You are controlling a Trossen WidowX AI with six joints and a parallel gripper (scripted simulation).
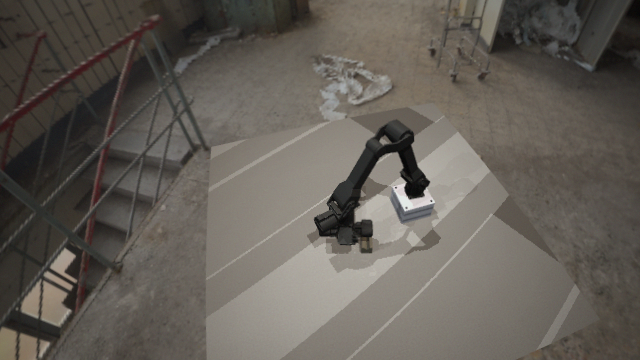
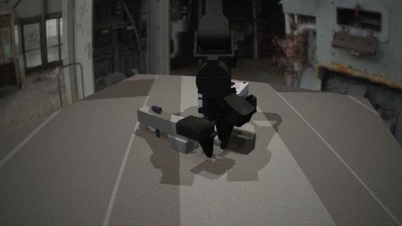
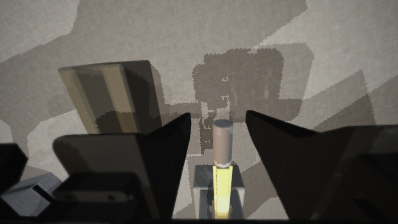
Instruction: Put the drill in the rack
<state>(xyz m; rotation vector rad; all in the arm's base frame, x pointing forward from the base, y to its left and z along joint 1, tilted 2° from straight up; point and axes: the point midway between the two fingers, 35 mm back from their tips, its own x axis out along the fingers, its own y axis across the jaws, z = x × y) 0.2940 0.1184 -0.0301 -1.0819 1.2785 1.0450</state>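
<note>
My gripper tip is now 1 cm past the drill, 5 cm to the left of it and 3 cm below it. Also, from my gripper tip: dark blue T-shaped key: 4 cm behind, 18 cm to the right, 4 cm above; then dark rack: 7 cm behind, 3 cm to the left; then grey fixture block: 3 cm behind, 15 cm to the right, 3 cm above.
</note>
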